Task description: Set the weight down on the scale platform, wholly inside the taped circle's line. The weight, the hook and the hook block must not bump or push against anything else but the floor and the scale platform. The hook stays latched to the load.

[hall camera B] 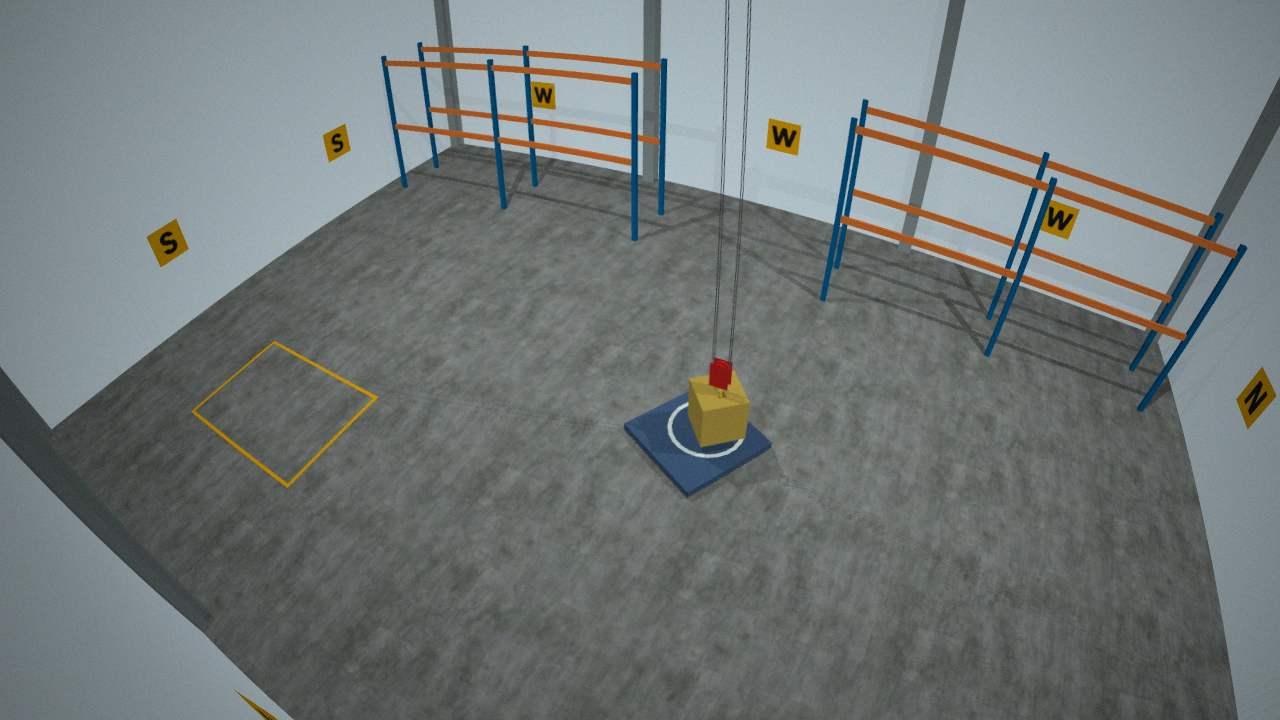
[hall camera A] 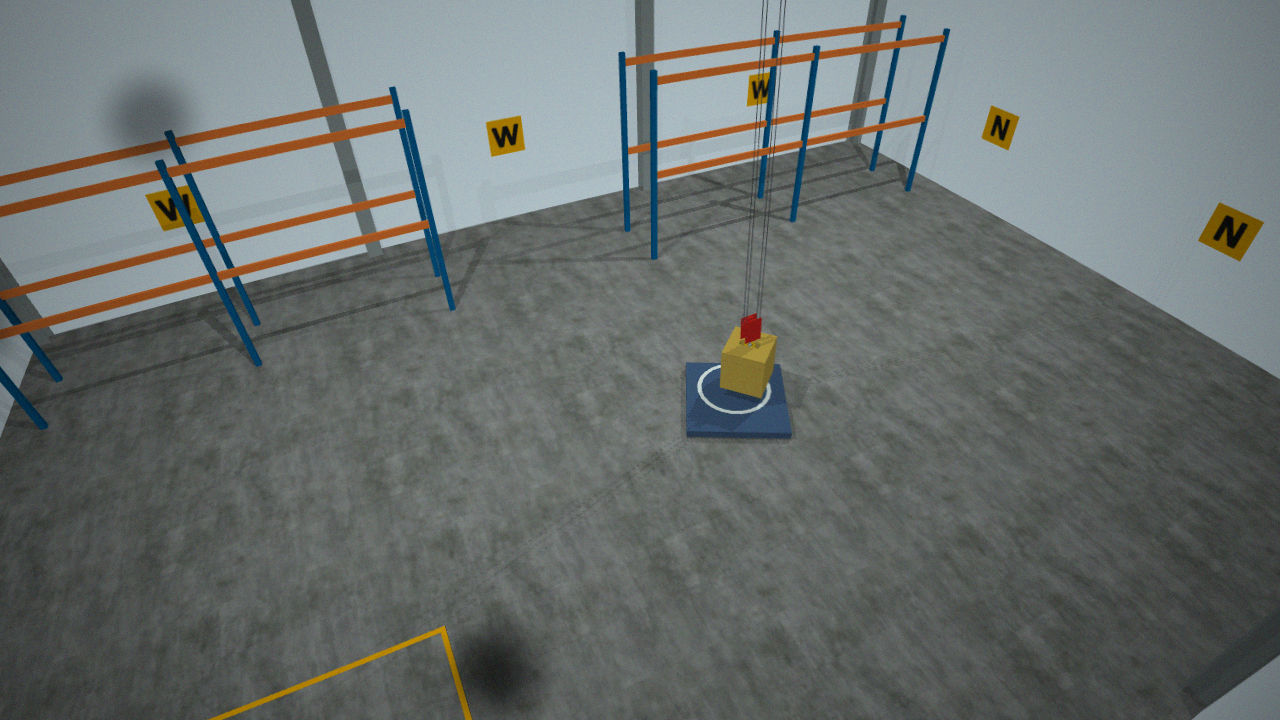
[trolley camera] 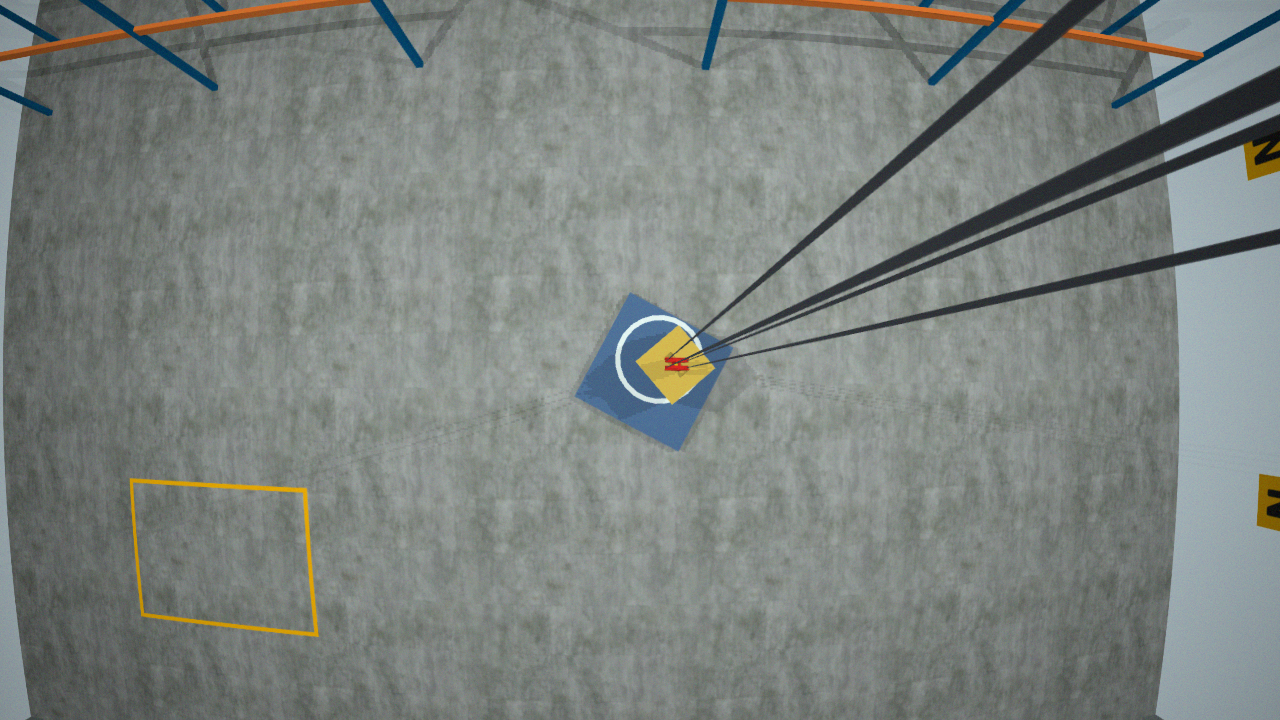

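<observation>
The yellow weight (hall camera A: 744, 371) (hall camera B: 721, 422) (trolley camera: 669, 388) hangs upright and low over the blue scale platform (hall camera A: 738, 428) (hall camera B: 687, 474) (trolley camera: 673, 433). The white taped circle (hall camera A: 735, 411) (hall camera B: 705, 454) (trolley camera: 618, 360) shows beside and below it. In the trolley view the weight covers the circle's right part, and its right corner reaches past the line. Its shadow lies on the platform. The red hook block (hall camera A: 750, 328) (hall camera B: 720, 373) (trolley camera: 676, 364) is right above the weight. My hook (hall camera A: 751, 343) (hall camera B: 720, 393) is shut on the weight's top; its latch is too small to see.
One blue and orange rack (hall camera A: 210, 263) (hall camera B: 634, 161) and another rack (hall camera A: 654, 179) (hall camera B: 1020, 266) stand along the W wall, well away from the weight. A yellow floor rectangle (hall camera A: 331, 672) (hall camera B: 324, 368) (trolley camera: 219, 485) lies away from the platform.
</observation>
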